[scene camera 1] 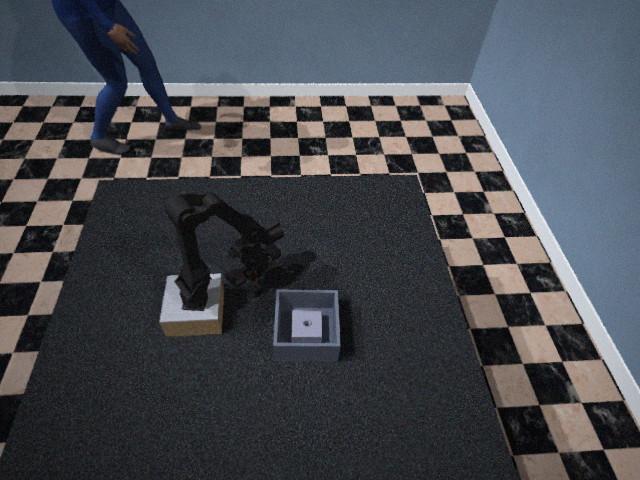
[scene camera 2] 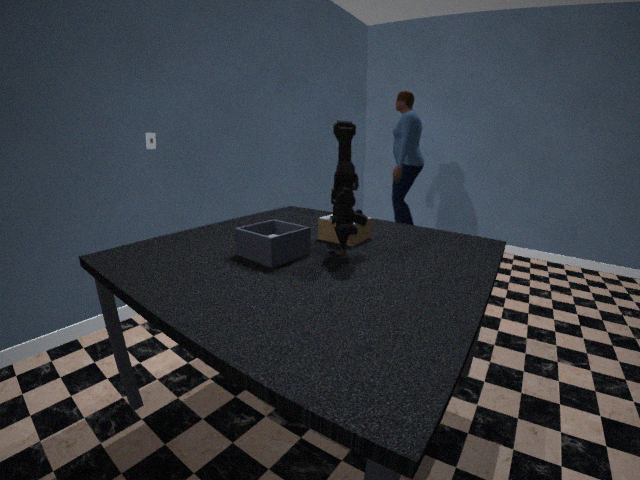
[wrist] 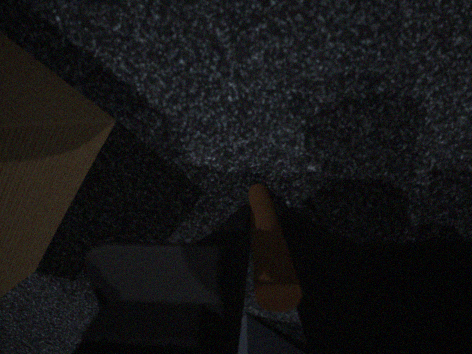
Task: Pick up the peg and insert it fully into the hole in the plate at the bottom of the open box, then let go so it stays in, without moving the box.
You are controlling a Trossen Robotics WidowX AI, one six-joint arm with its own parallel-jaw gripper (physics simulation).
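Places are measured from the arm's base along level axes (x ahead, y left, z up), in millimetres.
Pixels of known places: gripper, fingertip midpoint: [scene camera 1: 255,279] [scene camera 2: 342,247] [wrist: 261,212]; arm's base, link origin: [scene camera 1: 195,301].
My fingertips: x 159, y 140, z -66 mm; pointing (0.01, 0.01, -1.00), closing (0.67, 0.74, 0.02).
Ahead of a thing's pixels: the offset from my fingertips to its top centre. "spot": to the spot under its first point. Level surfaces: height alone.
The orange-brown peg @(dy +1, dx -2, dz +57 mm) [scene camera 1: 254,275] [scene camera 2: 340,252] [wrist: 272,255] is upright between the fingers, its lower end at or close to the table top; contact there is hard to tell. My gripper [scene camera 1: 252,279] [scene camera 2: 342,248] [wrist: 261,212] points down and is shut on the peg, with a dark finger against each side in the wrist view. The grey-blue open box @(dy -175, dx +180, dz +75 mm) [scene camera 1: 306,352] [scene camera 2: 253,248] [wrist: 267,340] stands beside the gripper. In scene camera 1, the pale plate @(dy -175, dx +180, dz +38 mm) [scene camera 1: 306,333] lies at the bottom of the box and its round hole @(spot: dy -166, dx +182, dz +19 mm) [scene camera 1: 307,323] is visible.
The arm's base stands on a wooden block [scene camera 1: 191,328] [scene camera 2: 327,232] [wrist: 55,200] with a white top, close to the gripper on the side away from the box. All stand on a dark table @(dz -23 mm) [scene camera 1: 206,413] [scene camera 2: 336,320]. A person [scene camera 1: 111,87] [scene camera 2: 407,139] stands beyond the table.
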